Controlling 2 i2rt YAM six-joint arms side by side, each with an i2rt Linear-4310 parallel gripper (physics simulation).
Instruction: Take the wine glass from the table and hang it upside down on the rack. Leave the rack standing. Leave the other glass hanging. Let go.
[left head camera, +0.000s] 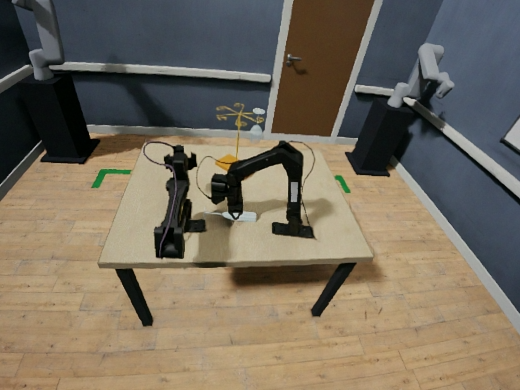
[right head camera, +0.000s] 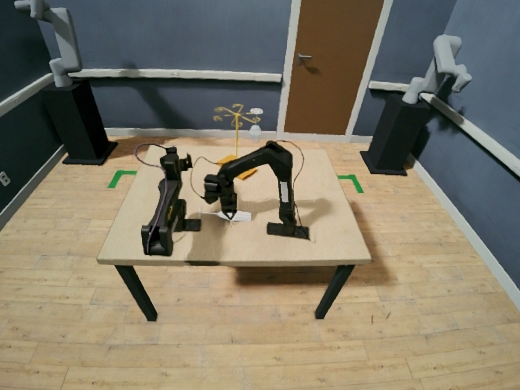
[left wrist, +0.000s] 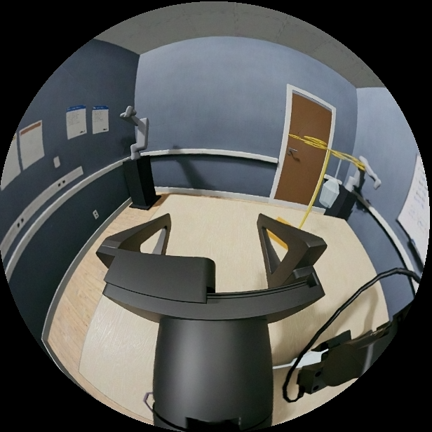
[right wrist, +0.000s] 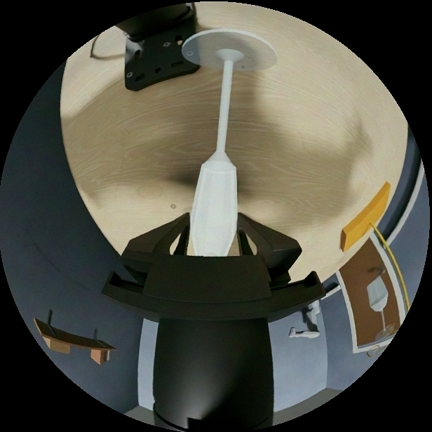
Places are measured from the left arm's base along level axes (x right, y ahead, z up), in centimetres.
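Where they show: right gripper, fingertip midpoint: (left head camera: 235, 216) (right head camera: 231, 215); left arm's base at its link origin: (left head camera: 183, 227) (right head camera: 179, 226); right arm's base at its link origin: (left head camera: 292, 230) (right head camera: 287, 231).
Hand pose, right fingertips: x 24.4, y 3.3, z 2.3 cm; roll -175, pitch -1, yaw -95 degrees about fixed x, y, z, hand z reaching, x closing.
Each offset is from my right fingertips to the centre of the thing. "spot": to the spot under its first point. Level surfaces: height alone.
The pale wine glass @[spot: dx +5.1, dy -2.3, dz +1.7 cm] (left head camera: 247, 216) (right head camera: 242, 216) (left wrist: 311, 358) (right wrist: 216, 195) lies on its side on the table, its foot toward the left arm's base. My right gripper (left head camera: 236, 215) (right head camera: 229, 216) (right wrist: 213, 216) points down, with one finger against each side of the bowl. It is shut on the wine glass. My left gripper (left head camera: 193, 161) (right head camera: 189, 161) (left wrist: 213, 218) is open and empty, raised at the left. The yellow rack @[dx +4.9, dy +41.2, dz +15.2 cm] (left head camera: 238, 142) (right head camera: 237, 137) (left wrist: 313, 201) (right wrist: 365, 218) stands upright at the back. The other glass @[dx +15.4, dy +44.6, dz +23.4 cm] (left head camera: 256, 131) (right head camera: 255, 132) (left wrist: 329, 194) (right wrist: 377, 294) hangs upside down from it.
The table @[dz -2.3 cm] (left head camera: 320, 250) (right head camera: 320, 249) carries both arm bases. The right arm's bent links arch between its base and the rack in both head views. Its black cable loops beside the left wrist. Two grey robot arms on black pedestals (left head camera: 60, 120) (right head camera: 82, 122) stand beyond the table.
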